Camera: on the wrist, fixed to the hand. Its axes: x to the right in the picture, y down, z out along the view.
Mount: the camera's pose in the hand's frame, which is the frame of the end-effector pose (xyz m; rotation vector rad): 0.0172 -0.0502 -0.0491 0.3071 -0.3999 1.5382
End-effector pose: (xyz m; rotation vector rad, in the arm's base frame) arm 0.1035 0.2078 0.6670 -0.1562 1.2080 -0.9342
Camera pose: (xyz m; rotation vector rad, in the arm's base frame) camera 0.0361 0.1819 0.6635 0.7264 0.4953 0.2924
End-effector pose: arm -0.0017 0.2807 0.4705 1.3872 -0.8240 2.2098
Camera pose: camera -0.0111 0.3513 0.4831 -0.7385 1.1298 -1.5208
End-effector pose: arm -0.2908 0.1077 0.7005 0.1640 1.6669 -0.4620
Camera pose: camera -0.3570 0.0786 0.6981 1.3465 0.6943 0.4236
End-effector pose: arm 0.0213 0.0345 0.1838 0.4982 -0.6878 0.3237
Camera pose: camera 0.0816 0.0210 0.1463 0.2228 -1.3383 1.8260
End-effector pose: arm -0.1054 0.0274 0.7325 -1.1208 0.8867 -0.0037
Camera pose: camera -0.1033 -0.0416 0.7541 0.0644 1.1259 1.2519
